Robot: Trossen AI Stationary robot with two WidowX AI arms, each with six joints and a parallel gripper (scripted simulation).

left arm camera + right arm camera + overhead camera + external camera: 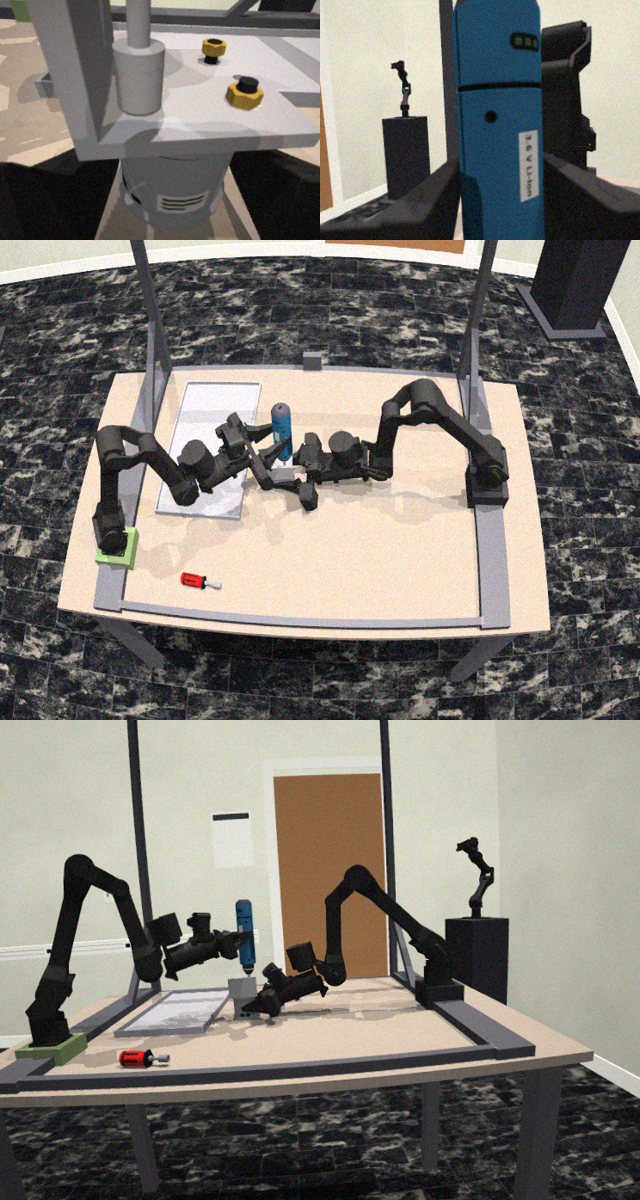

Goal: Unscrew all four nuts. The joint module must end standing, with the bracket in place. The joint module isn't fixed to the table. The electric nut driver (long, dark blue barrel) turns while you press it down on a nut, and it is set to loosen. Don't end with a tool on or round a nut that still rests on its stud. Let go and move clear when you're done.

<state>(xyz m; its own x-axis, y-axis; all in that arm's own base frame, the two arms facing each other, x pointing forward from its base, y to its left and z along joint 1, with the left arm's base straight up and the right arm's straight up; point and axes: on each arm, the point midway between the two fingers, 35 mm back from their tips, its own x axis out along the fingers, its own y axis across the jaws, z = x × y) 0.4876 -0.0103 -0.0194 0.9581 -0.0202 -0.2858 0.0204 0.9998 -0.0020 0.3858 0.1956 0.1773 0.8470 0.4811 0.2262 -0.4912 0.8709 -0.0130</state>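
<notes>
The joint module lies 10 mm behind my left hand and 30 mm to the right of it. The rest, counted from my left hand: grey bracket (10 mm behind, 30 mm to the right, 40 mm above); then nut (20 mm behind, 10 mm to the right, 30 mm above); then socket (10 mm ahead, 10 mm to the right, 50 mm above).
</notes>
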